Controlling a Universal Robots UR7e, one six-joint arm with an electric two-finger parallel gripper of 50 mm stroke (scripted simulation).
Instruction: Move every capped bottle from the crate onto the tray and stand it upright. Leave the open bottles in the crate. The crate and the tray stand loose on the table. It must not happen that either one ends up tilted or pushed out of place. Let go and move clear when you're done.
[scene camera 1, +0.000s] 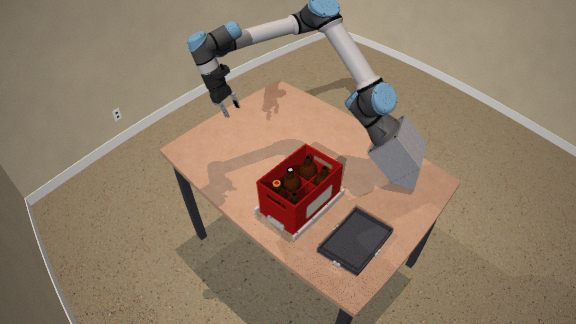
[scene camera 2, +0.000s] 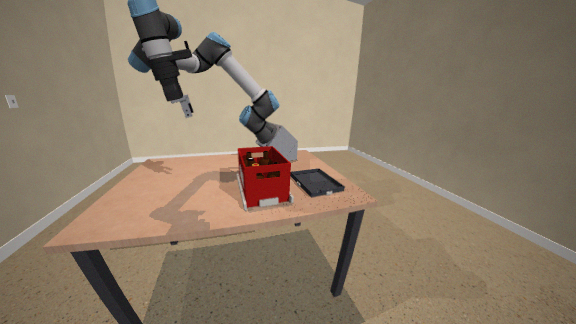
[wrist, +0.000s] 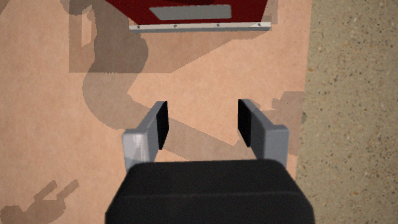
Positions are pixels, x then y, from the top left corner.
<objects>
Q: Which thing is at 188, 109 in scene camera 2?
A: The gripper.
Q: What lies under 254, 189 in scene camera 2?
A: A red crate.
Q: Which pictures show the dark tray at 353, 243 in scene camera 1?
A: Scene camera 1 and scene camera 2 only.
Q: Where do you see a red crate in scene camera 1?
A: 314, 198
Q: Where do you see the gripper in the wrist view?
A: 203, 114
</objects>
